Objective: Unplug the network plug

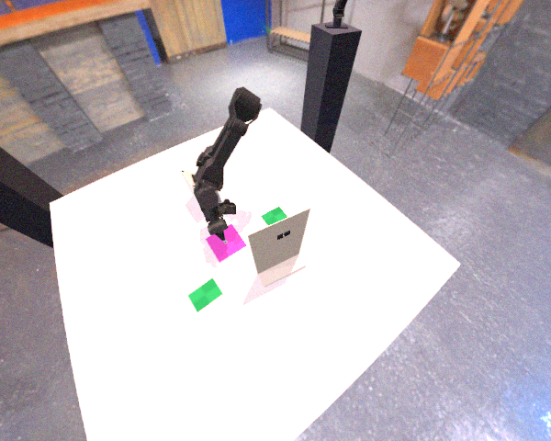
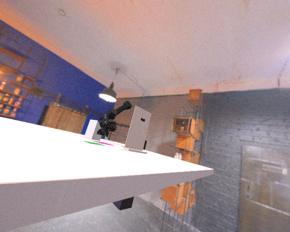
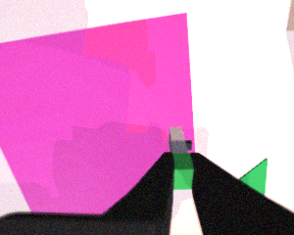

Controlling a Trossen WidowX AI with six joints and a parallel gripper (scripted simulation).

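The magenta square lies 4 cm below my gripper tip and 1 cm behind it. From my gripper tip the other things lie so: upright panel 17 cm ahead, 15 cm to the left, 10 cm above; then green network plug right at my gripper tip.
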